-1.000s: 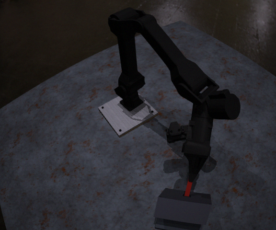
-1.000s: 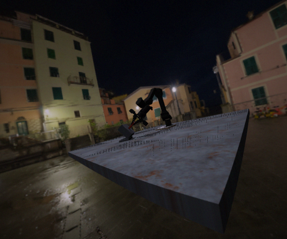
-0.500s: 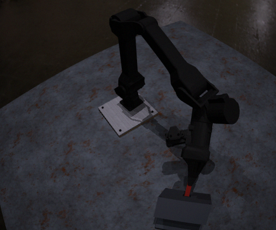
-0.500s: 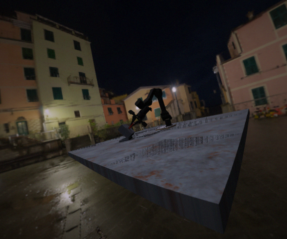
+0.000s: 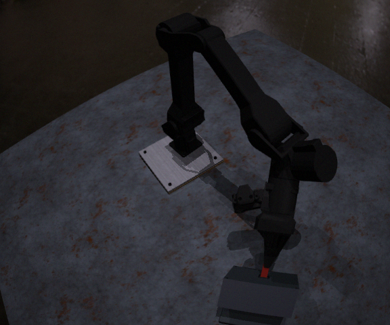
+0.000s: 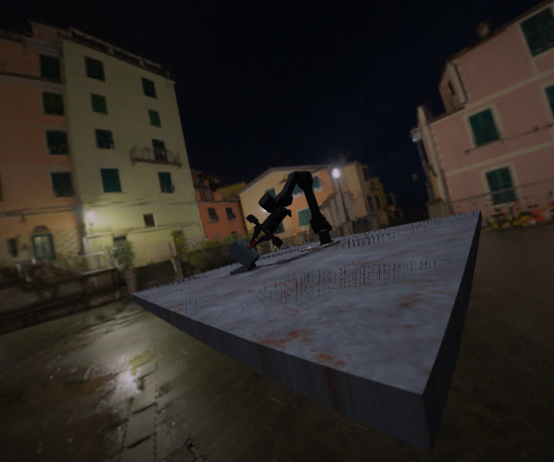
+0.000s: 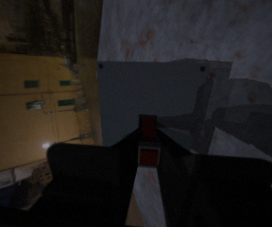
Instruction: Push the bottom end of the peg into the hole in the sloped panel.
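Right now my gripper tip is 1 cm to the right of the red square-sided peg, 1 cm below it and 1 cm past it. From my gripper tip the other things lie so: grey sloped panel: 3 cm to the right, 3 cm below, 2 cm ahead.
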